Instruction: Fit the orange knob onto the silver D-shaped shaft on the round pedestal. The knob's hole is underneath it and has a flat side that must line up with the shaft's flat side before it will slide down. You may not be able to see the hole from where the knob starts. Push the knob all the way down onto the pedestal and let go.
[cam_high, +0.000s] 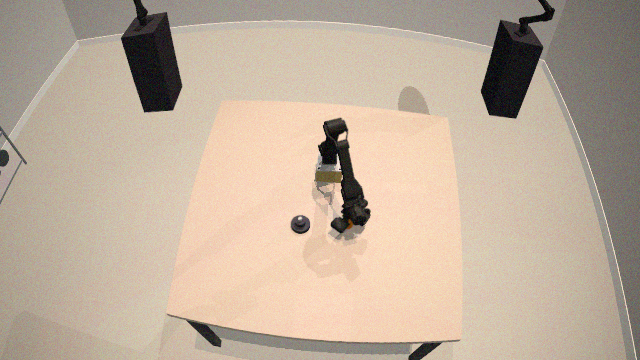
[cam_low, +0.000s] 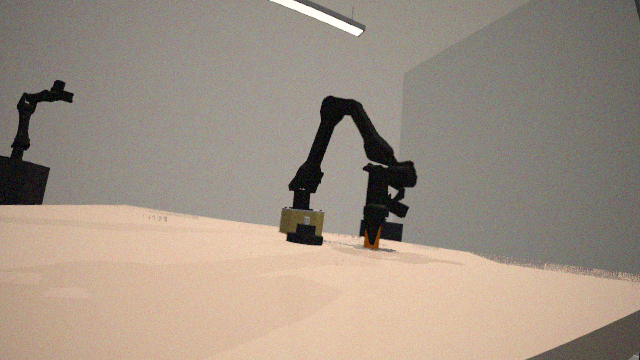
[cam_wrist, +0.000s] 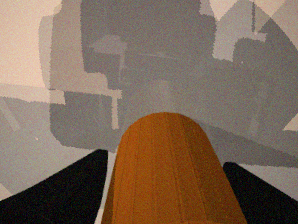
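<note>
Right now my gripper tip is 30 mm below the orange knob. The rest, counted from my gripper tip: round pedestal: 200 mm to the right, 20 mm above, 10 mm ahead.
</note>
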